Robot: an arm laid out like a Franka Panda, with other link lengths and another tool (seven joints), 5 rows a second.
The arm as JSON. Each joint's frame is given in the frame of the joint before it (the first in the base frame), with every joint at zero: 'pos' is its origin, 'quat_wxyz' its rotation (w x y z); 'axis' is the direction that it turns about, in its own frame. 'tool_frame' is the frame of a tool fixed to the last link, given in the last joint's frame.
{
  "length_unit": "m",
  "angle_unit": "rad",
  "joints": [
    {
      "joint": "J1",
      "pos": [
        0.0,
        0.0,
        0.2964
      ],
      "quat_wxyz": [
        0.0,
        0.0,
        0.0,
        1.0
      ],
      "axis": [
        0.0,
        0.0,
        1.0
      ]
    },
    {
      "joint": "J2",
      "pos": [
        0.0,
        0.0,
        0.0
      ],
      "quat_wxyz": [
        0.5,
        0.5,
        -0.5,
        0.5
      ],
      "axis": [
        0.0,
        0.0,
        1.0
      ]
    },
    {
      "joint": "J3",
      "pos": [
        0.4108,
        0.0,
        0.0
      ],
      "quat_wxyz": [
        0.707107,
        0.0,
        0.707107,
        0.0
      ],
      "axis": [
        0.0,
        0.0,
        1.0
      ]
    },
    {
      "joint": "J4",
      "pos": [
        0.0,
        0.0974,
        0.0
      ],
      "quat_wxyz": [
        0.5,
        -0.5,
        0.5,
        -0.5
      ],
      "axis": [
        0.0,
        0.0,
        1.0
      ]
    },
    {
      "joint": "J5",
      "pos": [
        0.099,
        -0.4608,
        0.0
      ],
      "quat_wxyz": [
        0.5,
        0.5,
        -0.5,
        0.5
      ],
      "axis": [
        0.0,
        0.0,
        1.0
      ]
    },
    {
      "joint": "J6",
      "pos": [
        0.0,
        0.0,
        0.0
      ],
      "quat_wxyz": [
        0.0,
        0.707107,
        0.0,
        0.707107
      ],
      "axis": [
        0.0,
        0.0,
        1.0
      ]
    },
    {
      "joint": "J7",
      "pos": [
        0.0,
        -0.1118,
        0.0
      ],
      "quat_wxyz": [
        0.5,
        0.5,
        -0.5,
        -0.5
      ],
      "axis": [
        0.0,
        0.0,
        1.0
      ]
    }
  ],
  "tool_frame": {
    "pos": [
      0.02,
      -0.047,
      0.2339
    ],
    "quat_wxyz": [
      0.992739,
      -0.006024,
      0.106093,
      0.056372
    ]
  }
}
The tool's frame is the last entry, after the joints.
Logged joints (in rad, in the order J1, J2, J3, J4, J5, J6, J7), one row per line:
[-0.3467 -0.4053 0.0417 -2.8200 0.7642 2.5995 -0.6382]
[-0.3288 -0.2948 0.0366 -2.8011 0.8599 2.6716 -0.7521]
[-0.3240 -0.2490 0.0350 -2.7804 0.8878 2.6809 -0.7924]
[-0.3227 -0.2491 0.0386 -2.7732 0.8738 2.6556 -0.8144]
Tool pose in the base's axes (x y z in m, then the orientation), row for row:
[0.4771 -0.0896 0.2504 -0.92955 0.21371 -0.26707 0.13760]
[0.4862 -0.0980 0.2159 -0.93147 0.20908 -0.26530 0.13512]
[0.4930 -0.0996 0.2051 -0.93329 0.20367 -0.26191 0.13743]
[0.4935 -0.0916 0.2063 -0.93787 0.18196 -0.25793 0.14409]
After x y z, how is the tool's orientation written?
As a quaternion, x y z w.
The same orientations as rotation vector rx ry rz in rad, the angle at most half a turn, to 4 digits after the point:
[-2.6892 0.6183 -0.7726]
[-2.6986 0.6057 -0.7686]
[-2.7003 0.5893 -0.7578]
[-2.7034 0.5245 -0.7435]

